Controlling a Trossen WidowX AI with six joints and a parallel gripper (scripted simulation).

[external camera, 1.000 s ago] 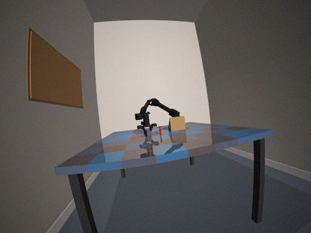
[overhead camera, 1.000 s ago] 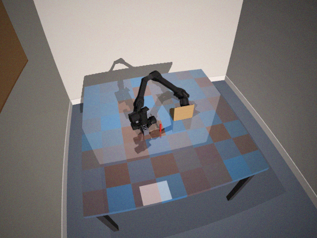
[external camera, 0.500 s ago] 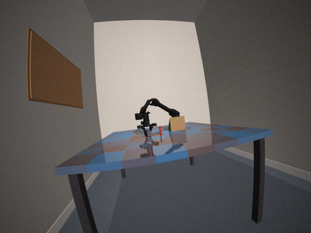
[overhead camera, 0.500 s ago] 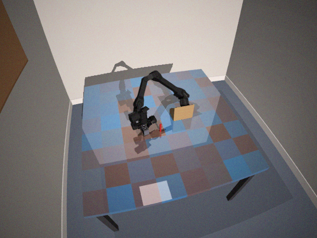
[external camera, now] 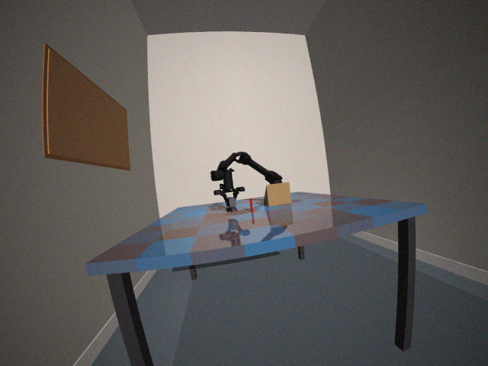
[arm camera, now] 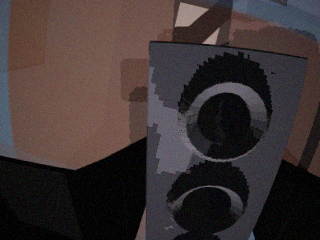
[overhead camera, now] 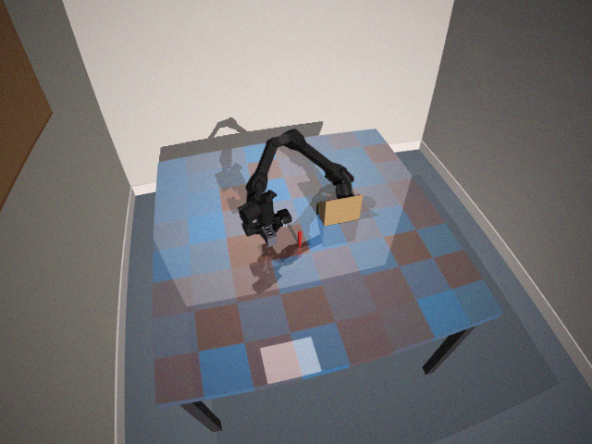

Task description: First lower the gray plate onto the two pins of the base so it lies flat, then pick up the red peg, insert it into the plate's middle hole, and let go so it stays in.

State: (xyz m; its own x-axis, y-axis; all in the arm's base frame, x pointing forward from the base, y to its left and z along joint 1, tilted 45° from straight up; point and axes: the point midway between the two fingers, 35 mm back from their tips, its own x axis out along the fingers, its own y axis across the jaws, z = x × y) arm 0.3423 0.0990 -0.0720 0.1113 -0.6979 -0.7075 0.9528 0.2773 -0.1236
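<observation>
The dark base lies 10 mm ahead of my gripper tip, 150 mm to the right of it and 40 mm below it. From my gripper tip the other things lie so: gray plate (30 mm above); red peg (120 mm behind, 20 mm to the left, 10 mm below).
</observation>
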